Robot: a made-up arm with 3 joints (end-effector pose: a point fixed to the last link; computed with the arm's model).
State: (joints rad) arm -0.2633 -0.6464 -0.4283
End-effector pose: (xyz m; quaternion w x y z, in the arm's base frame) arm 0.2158 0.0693 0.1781 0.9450 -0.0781 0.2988 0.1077
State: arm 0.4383 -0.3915 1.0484
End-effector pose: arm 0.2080 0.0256 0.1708 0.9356 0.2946 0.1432 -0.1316
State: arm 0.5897 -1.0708 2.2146
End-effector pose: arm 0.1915 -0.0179 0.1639 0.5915 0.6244 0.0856 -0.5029
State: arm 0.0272 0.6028 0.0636
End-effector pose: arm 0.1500 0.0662 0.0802 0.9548 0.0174 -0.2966 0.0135
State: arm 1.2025 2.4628 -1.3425
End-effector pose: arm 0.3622 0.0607 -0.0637 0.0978 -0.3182 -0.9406 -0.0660
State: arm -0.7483 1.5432 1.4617
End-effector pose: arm 0.2190 -0.0122 -0.0435 0.3219 0.6404 -0.6534 0.2435
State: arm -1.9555 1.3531 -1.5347
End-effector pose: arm 0.3119 0.0202 0.1650 0.7625 0.1628 0.1086 -0.6166
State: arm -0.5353 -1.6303 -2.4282
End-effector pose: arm 0.1443 -0.0331 0.1675 0.4009 -0.5564 0.0647 0.7249
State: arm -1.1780 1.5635 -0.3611
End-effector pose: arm 0.2174 0.0866 0.1099 0.6513 0.2819 -0.5060 -0.4902
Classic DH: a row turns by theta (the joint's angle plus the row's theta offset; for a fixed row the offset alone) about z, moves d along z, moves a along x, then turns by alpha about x. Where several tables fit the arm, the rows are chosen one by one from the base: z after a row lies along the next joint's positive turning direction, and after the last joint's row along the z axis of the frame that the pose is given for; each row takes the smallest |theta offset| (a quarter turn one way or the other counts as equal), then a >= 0, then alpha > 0; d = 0 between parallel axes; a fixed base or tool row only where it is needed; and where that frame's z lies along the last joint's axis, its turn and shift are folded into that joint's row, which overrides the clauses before.
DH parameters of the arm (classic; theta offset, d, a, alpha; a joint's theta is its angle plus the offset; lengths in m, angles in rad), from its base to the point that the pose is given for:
base (fixed): -1.5708 0.0386 0 1.5708
joint 1: 1.5708 -0.262 0.0338 1.5708
joint 2: 0 -0.0184 -0.0212 1.5708
joint 3: -1.5708 -0.0868 0.0524 -1.5708
tool (fixed): -1.5708 0.0894 0 0

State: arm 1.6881 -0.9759 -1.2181
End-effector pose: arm 0.1806 0.0689 -0.0907 0.1037 -0.8772 0.4559 -0.1092
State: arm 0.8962 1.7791 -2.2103
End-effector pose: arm 0.3940 0.0157 -0.0242 0.0110 -0.6297 -0.6151 -0.4744
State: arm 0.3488 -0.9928 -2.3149
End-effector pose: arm 0.1138 0.0597 0.0603 0.2081 -0.8543 0.2641 0.3963
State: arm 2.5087 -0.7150 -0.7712
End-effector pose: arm 0.2006 -0.0389 -0.1084 0.0647 0.9345 -0.2260 0.2672
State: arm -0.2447 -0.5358 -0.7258
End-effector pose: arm 0.1929 0.0923 0.1518 0.9366 -0.2297 0.2341 0.1235
